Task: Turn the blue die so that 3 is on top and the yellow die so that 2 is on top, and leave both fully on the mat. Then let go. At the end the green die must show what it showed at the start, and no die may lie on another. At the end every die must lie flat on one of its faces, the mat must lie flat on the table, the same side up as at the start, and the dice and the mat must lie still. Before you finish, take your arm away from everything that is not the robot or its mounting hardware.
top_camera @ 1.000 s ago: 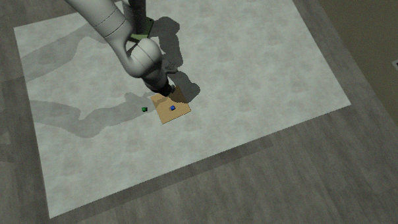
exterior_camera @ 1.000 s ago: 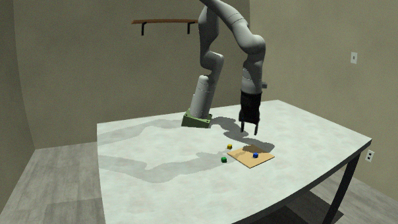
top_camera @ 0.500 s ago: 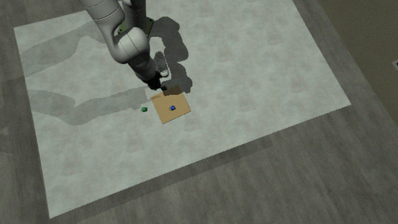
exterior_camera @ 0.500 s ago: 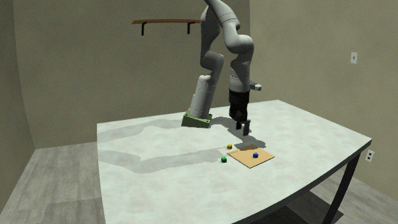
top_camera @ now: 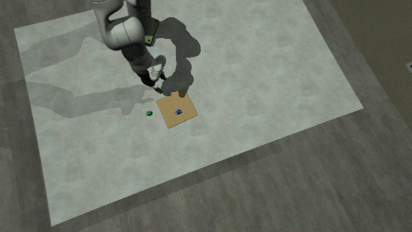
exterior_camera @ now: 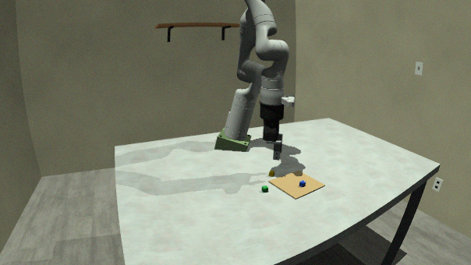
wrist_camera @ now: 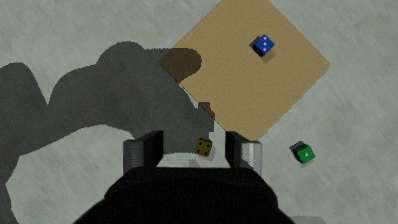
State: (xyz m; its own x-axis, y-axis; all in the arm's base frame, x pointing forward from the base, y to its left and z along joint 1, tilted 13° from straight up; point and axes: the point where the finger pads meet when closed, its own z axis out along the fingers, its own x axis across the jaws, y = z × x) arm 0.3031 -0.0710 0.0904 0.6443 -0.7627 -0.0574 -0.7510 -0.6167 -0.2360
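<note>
Right now the yellow die is 80 mm below my hand, 10 mm to the right of it and 10 mm behind it. From my hand the other things lie so: tan mat (100 mm ahead, 90 mm below, 10 mm to the left); blue die (120 mm ahead, 80 mm below, 10 mm to the left); green die (100 mm to the right, 80 mm below, 60 mm ahead).
</note>
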